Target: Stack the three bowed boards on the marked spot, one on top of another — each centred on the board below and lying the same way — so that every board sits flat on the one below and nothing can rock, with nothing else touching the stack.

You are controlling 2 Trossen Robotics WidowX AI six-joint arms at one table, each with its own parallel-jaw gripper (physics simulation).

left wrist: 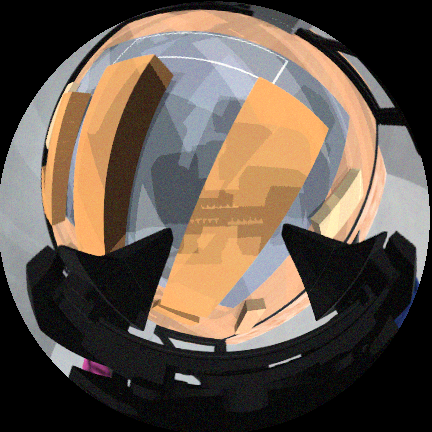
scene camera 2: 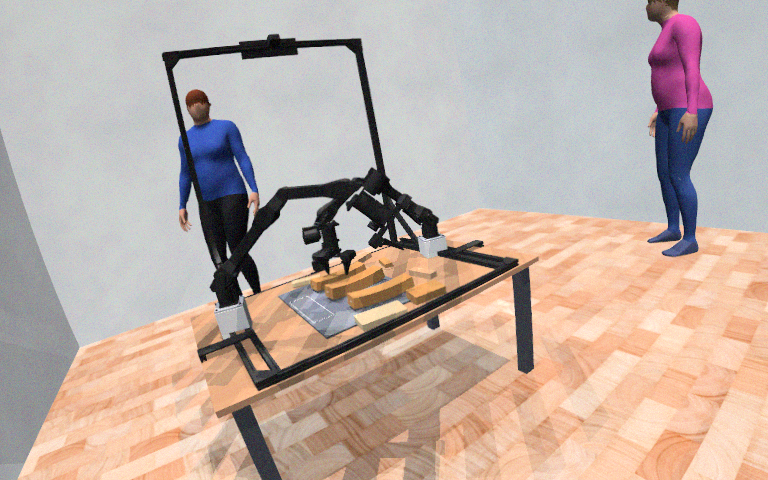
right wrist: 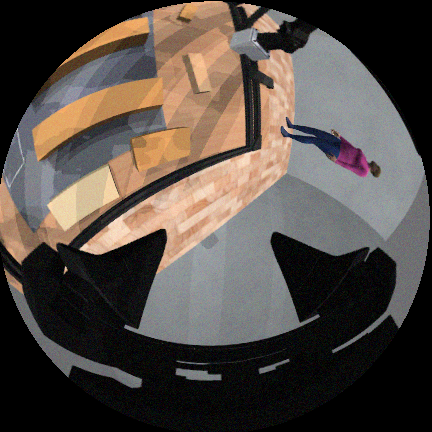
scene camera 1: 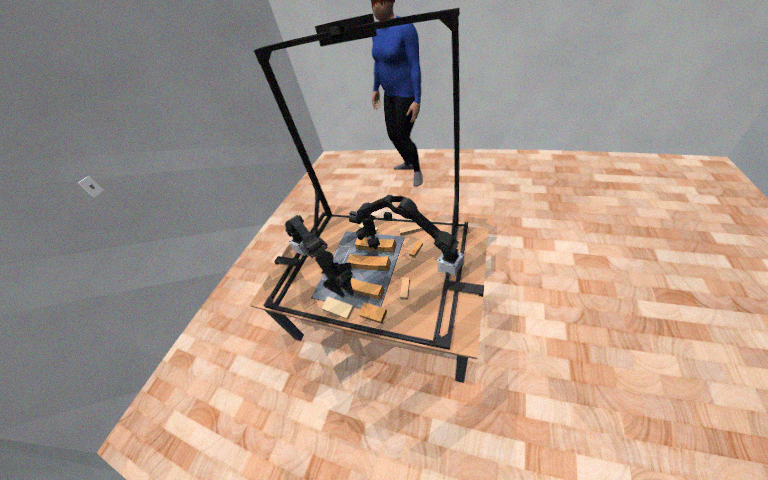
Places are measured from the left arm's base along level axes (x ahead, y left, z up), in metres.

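Pixels of known places: left gripper, fingertip midpoint: (left wrist: pixel 228 231) (scene camera 2: pixel 337 274); right gripper, fingertip midpoint: (scene camera 2: pixel 412 237) (right wrist: pixel 220 236) (scene camera 1: pixel 348 296); left arm's base at its link origin: (scene camera 2: pixel 431 236) (scene camera 1: pixel 450 257); right arm's base at its link origin: (scene camera 2: pixel 229 303) (scene camera 1: pixel 299 238).
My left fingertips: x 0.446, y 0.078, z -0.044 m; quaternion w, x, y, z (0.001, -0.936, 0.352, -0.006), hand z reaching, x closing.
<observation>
For each thing: its middle in the pictures, then the offset to it from my left fingertips. "pt": a spot on its surface instead. Level surfaces: height alone.
- grey mat at its surface level: dz -0.032 m
- far board at the middle of its body: (left wrist: pixel 224 235) (scene camera 2: pixel 339 275) (scene camera 1: pixel 375 243) dx -0.005, dy -0.002, dz -0.004 m
- middle board at the middle of its body: (left wrist: pixel 95 178) (scene camera 2: pixel 355 281) (scene camera 1: pixel 368 261) dx -0.055, dy +0.123, dz -0.002 m
- white outline at a spot on its surface: (left wrist: pixel 280 72) pt dx +0.171, dy +0.083, dz -0.031 m
- orange block at the middle of its body: (right wrist: pixel 161 145) (scene camera 2: pixel 426 291) (left wrist: pixel 46 191) (scene camera 1: pixel 372 312) dx -0.258, dy +0.349, dz -0.019 m
Three orange bowed boards lie apart on the grey mat (scene camera 1: pixel 370 276) (scene camera 2: pixel 328 328): the far board (scene camera 1: pixel 386 245) (scene camera 2: pixel 321 283) (left wrist: pixel 240 190), the middle board (scene camera 1: pixel 368 262) (scene camera 2: pixel 355 283) (left wrist: pixel 95 150) and the near board (scene camera 1: pixel 367 288) (scene camera 2: pixel 380 291) (right wrist: pixel 100 112). The marked spot, a white outline (left wrist: pixel 280 72) (right wrist: pixel 21 150), bears no board. My left gripper (scene camera 2: pixel 337 273) (left wrist: pixel 228 231) is open, pointing down low over the far board, with a finger to either side of it in the left wrist view; contact cannot be told. My right gripper (scene camera 1: pixel 342 292) (right wrist: pixel 220 236) is open and empty, tilted, near the near board's left end in scene camera 1.
A pale block (scene camera 1: pixel 336 307) (scene camera 2: pixel 380 315) (right wrist: pixel 85 197) and an orange block (scene camera 1: pixel 372 312) (scene camera 2: pixel 425 291) (right wrist: pixel 161 147) lie by the near edge. Smaller blocks (scene camera 1: pixel 404 287) (scene camera 1: pixel 415 248) lie right of the mat. Another pale block (left wrist: pixel 337 202) lies beyond the far board. A black frame borders the table.
</observation>
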